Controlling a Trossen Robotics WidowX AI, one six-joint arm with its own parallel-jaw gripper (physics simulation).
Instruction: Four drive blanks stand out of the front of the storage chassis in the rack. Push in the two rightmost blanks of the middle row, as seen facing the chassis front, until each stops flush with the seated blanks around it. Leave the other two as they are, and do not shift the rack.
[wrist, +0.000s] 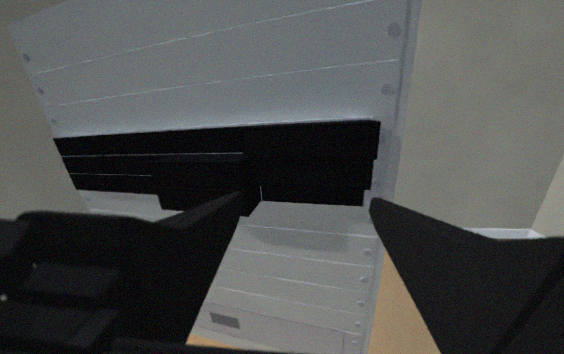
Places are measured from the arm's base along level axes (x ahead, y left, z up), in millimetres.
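Pixels of known places: gripper, fingertip midpoint: (305, 201).
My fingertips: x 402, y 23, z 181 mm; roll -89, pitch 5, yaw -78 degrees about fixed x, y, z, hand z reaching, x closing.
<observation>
Behind a point stands the place of what it marks.
The storage chassis (110, 146) {x 473, y 296, z 209 mm} shows as a dark band across the rack (225, 102) {x 490, y 121, z 250 mm}. A black blank (197, 182) {x 440, y 136, z 175 mm} left of centre stands out from the front, with its top face and lower edge visible. To its right is a large black area (310, 155) {x 444, y 24, z 201 mm}, stepped at its right end; it is too dark to tell which blanks there stand out and by how much. My gripper (305, 201) {x 402, y 23, z 181 mm} is open and empty, its fingertips low in front of the chassis. The left fingertip overlaps the lower right corner of the projecting blank in view; the right fingertip is near the rack's right edge. Contact cannot be told.
Light grey panels with screws lie above the chassis, and more panels (300, 257) {x 491, y 44, z 50 mm} lie below it, with a shadow on the upper ones. A wooden surface (400, 305) {x 660, y -168, z -221 mm} shows at the bottom right. A plain wall (475, 125) is to the right, with a white strip (505, 233) low down.
</observation>
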